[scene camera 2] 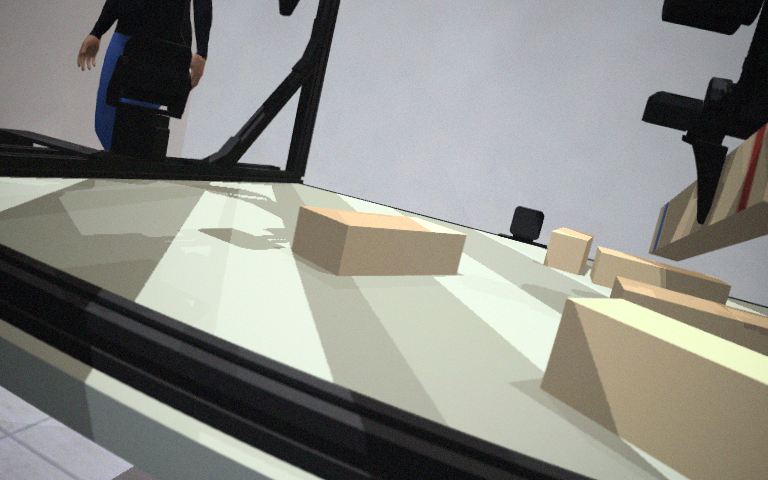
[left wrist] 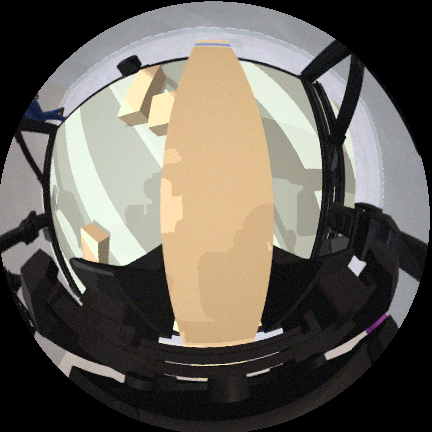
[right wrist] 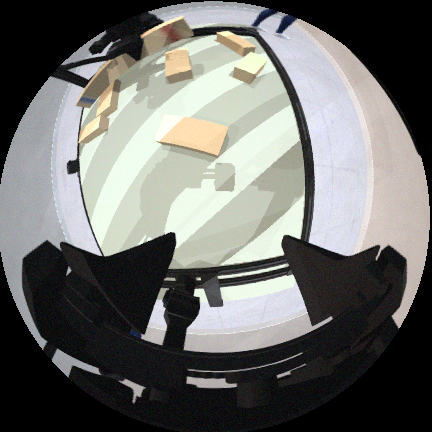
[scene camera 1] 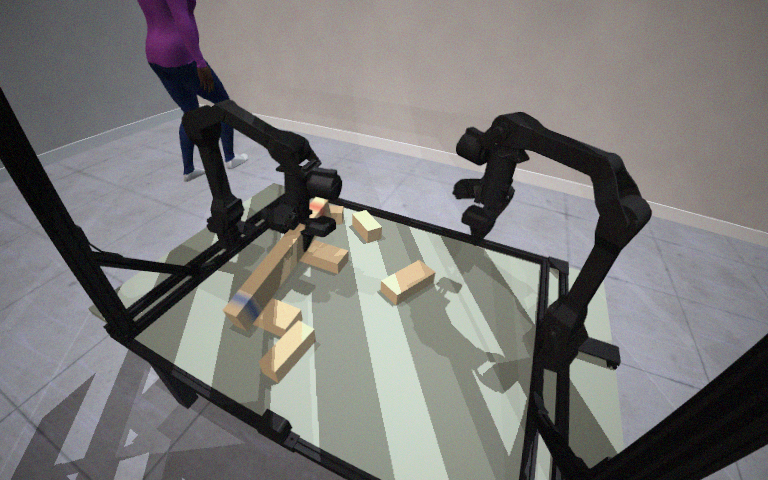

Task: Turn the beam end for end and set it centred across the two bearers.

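Where they show: left gripper, between the fingertips: (scene camera 2: 723, 229) (left wrist: 212, 234) (scene camera 1: 298, 249); right gripper, between the fingertips: (right wrist: 231, 239) (scene camera 1: 481, 235); left arm's base, origin of its link: (left wrist: 334, 216) (scene camera 1: 230, 242); right arm's base, origin of its link: (scene camera 2: 136, 158) (left wrist: 46, 218) (right wrist: 186, 280) (scene camera 1: 552, 359).
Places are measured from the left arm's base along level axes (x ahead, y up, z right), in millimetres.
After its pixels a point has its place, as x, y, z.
The long wooden beam (scene camera 1: 266, 277) @[282, 105, 148] (scene camera 2: 685, 217) @[283, 79, 82] (left wrist: 215, 150) (right wrist: 167, 34) has a blue band near one end and a red band towards the other. My left gripper (scene camera 1: 302, 233) (scene camera 2: 704, 212) @[264, 76, 6] (left wrist: 212, 234) @[264, 76, 6] is shut on it and holds it above the table. The blue end points towards the front left in scene camera 1, the red end towards the back. Several plain wooden blocks lie on the table; which two are the bearers I cannot tell. My right gripper (scene camera 1: 471, 212) (right wrist: 231, 239) @[683, 176, -133] is open and empty, high at the table's back right in scene camera 1.
One block (scene camera 1: 407, 280) @[538, 19, -73] (scene camera 2: 404, 246) @[511, 5, -110] (right wrist: 194, 135) @[548, 19, -99] lies mid-table. Two blocks (scene camera 1: 278, 319) @[322, 19, 179] (scene camera 1: 288, 352) @[397, 25, 242] lie near the beam's blue end. Another block (scene camera 1: 325, 259) @[308, 19, -47] (right wrist: 178, 65) @[313, 19, -81] lies beside the left gripper. Two more blocks (scene camera 1: 368, 227) @[351, 28, -227] (scene camera 1: 335, 213) @[217, 22, -255] lie farther back. A black frame edges the table.
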